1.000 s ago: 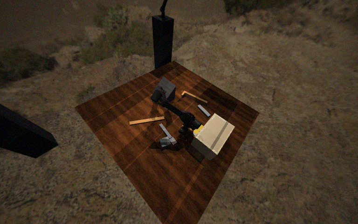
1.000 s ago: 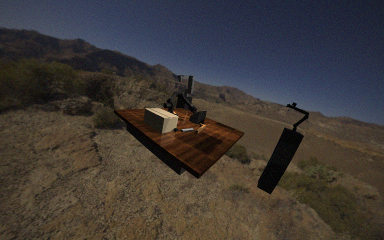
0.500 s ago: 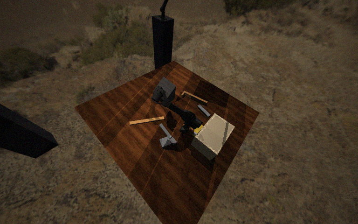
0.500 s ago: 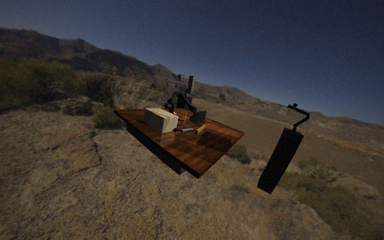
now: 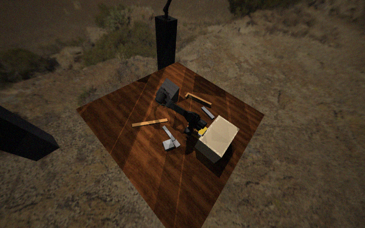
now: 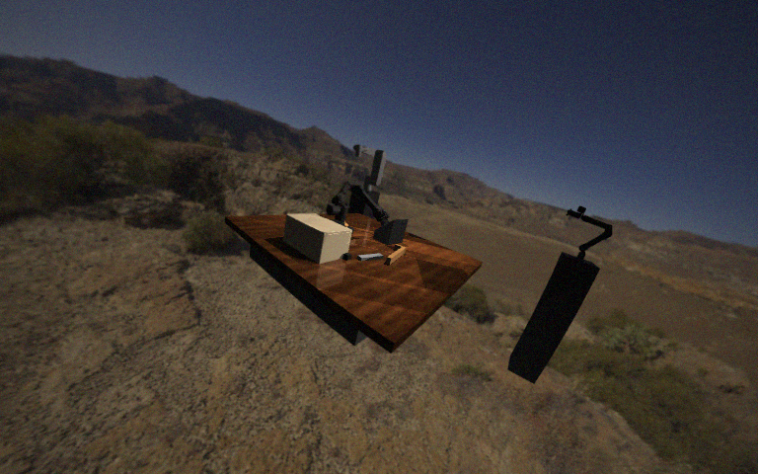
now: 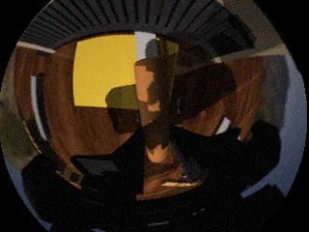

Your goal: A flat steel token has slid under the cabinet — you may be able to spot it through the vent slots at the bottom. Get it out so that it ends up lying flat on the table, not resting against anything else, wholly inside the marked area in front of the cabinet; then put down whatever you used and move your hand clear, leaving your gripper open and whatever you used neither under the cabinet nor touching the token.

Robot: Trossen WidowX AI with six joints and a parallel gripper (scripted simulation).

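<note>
My gripper tip is now 160 mm to the left of the grey scraper and 60 mm past it. Round my gripper tip: steel token (210 mm ahead, 90 mm to the left); then grey block (230 mm to the right, 40 mm behind, 10 mm above); then grey bar (280 mm to the left).
</note>
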